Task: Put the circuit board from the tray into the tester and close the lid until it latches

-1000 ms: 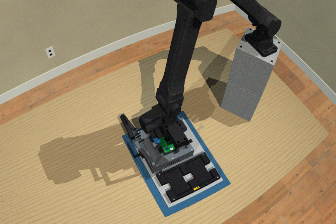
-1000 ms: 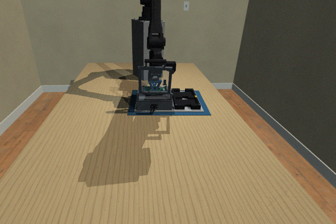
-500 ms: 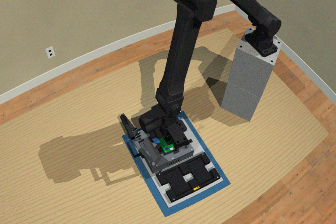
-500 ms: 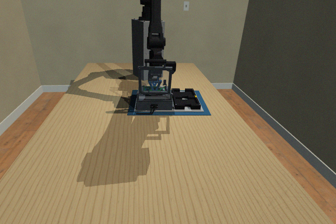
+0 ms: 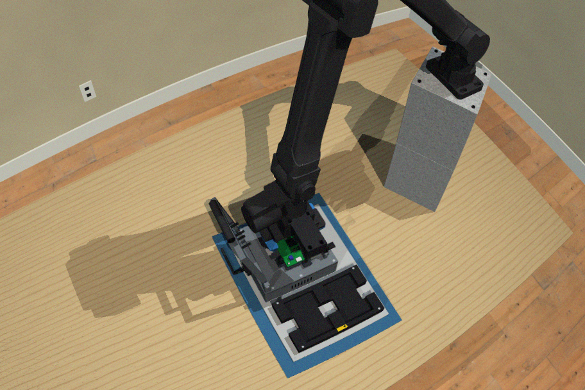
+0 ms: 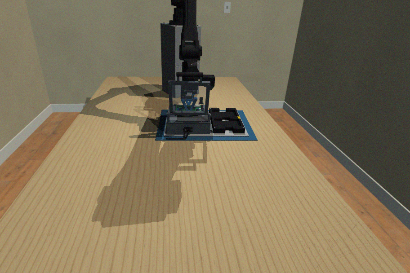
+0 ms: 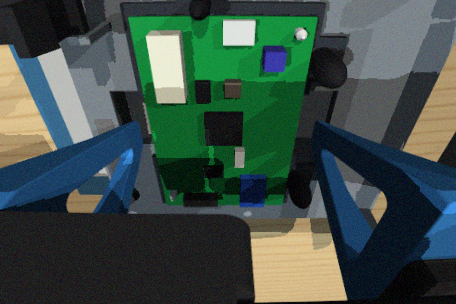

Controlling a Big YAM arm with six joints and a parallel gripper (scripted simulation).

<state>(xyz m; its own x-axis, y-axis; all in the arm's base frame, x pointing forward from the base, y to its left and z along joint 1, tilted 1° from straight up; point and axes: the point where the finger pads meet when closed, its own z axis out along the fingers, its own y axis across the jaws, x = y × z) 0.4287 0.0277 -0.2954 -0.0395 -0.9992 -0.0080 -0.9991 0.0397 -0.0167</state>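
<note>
The green circuit board lies 1 cm below my hand. From my hand the other things lie so: grey tester: 3 cm ahead, 3 cm to the left, 3 cm above; then black latch hook: 6 cm behind, 6 cm to the left, 1 cm above; then lid: 12 cm ahead, 1 cm to the right, 10 cm above.
</note>
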